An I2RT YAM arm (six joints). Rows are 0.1 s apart.
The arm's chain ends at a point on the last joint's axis. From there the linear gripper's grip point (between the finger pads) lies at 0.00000 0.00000 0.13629 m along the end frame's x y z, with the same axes.
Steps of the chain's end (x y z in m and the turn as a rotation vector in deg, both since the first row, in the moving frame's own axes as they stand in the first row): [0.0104 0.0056 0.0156 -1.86 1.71 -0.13]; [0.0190 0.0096 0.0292 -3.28 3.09 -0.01]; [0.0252 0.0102 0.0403 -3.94 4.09 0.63]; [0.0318 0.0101 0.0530 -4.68 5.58 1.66]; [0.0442 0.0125 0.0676 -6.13 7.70 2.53]
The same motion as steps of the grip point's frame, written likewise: [0.0145 0.0100 0.0155 -1.86 1.71 -0.13]; [0.0263 0.0174 0.0288 -3.28 3.09 -0.01]; [0.0349 0.0196 0.0396 -3.94 4.09 0.63]; [0.0449 0.0214 0.0519 -4.68 5.58 1.66]; [0.0621 0.0274 0.0656 -6.13 7.70 2.53]
